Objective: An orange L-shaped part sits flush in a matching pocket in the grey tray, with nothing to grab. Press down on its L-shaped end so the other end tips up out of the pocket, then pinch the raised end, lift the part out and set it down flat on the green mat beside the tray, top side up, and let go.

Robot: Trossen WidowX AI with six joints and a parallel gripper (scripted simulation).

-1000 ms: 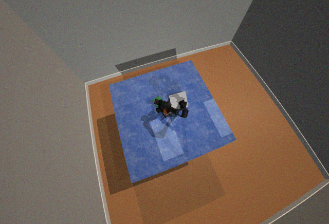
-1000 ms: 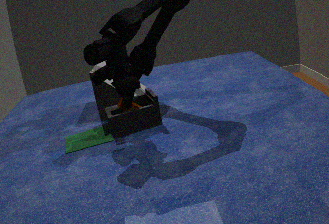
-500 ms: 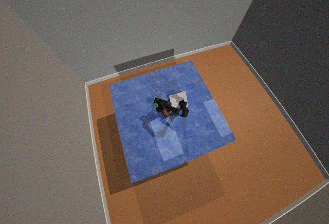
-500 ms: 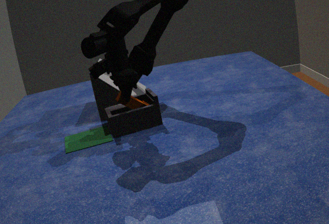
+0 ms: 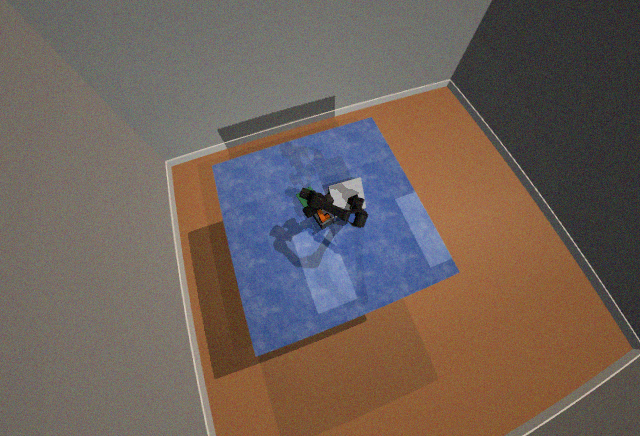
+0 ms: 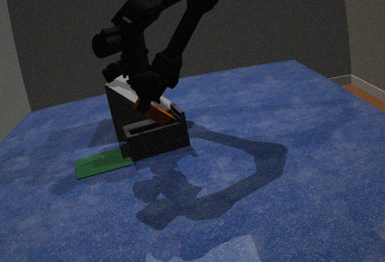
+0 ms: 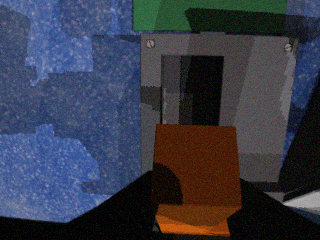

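My gripper tip is now 140 mm to the left of the green mat, 130 mm above it and 10 mm short of it. The rest, counted from my gripper tip: orange L-shaped part 30 mm to the left, 30 mm below, 20 mm behind.
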